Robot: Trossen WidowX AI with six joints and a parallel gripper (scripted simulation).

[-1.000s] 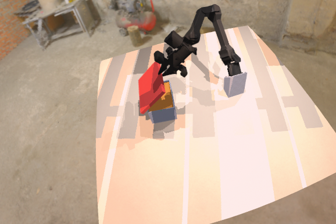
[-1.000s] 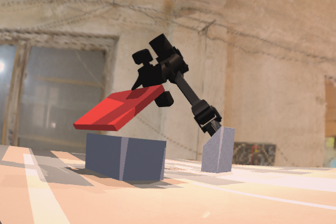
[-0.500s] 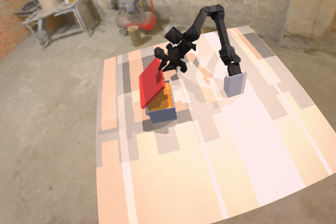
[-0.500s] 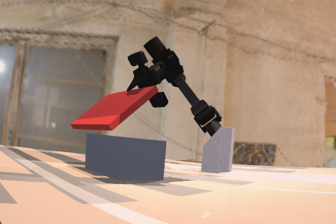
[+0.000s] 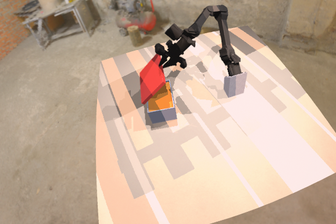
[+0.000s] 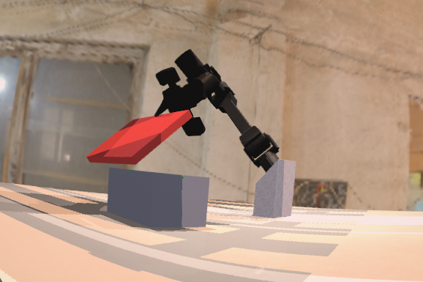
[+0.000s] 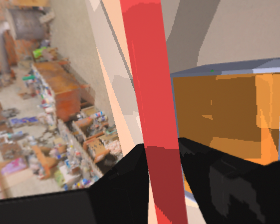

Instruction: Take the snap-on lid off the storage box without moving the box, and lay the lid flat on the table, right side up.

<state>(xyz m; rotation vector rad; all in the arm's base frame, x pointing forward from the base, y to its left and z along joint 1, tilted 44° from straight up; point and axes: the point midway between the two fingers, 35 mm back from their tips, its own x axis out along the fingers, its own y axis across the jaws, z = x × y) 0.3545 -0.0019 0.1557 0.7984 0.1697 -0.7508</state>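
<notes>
My gripper tip is now 6 cm short of the red lid and 5 cm above it. Round my gripper tip: blue-grey storage box 5 cm ahead, 7 cm to the left, 18 cm below.
</notes>
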